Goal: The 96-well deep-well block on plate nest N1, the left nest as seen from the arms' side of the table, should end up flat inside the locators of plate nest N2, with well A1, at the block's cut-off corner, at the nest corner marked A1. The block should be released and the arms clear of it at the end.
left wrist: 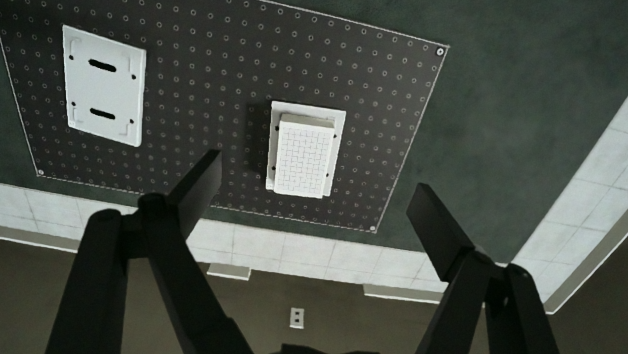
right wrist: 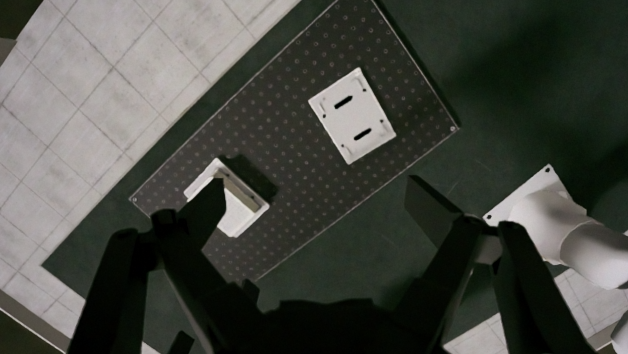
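Observation:
The white deep-well block [left wrist: 302, 160] [right wrist: 242, 196] sits upright on nest N1 [left wrist: 300, 109] [right wrist: 216, 164], a white plate with its rim showing around the block. In the right wrist view a finger hides part of both. Nest N2 [left wrist: 105, 90] [right wrist: 352, 117] is a bare white plate with two dark slots and raised corner locators. The A1 mark and the block's cut-off corner are too small to tell. My left gripper [left wrist: 319, 183] is open and empty, high above the board, with the block between its fingers in view. My right gripper [right wrist: 316, 193] is open and empty, well above the board.
Both nests stand apart on a dark perforated board [left wrist: 210, 100] [right wrist: 280, 150] on the dark green table [left wrist: 500, 100] [right wrist: 350, 260]. A white robot arm base [right wrist: 542, 220] stands at the right in the right wrist view, beyond the board's edge.

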